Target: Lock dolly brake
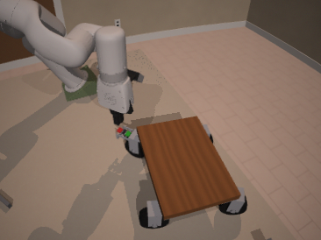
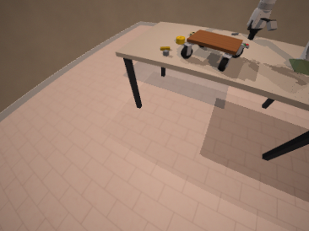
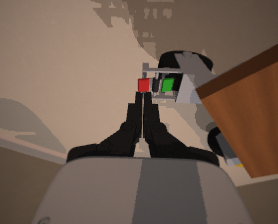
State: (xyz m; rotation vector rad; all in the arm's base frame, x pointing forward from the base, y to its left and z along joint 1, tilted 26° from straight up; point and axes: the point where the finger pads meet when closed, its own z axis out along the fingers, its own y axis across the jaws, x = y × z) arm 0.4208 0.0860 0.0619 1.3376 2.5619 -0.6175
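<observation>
My gripper is now 10 mm short of the brake pedal, 10 mm to the right of it and 60 mm above it. The rest, counted from my hand: yellow cylinder (480 mm ahead, 50 mm to the right, 120 mm below).
</observation>
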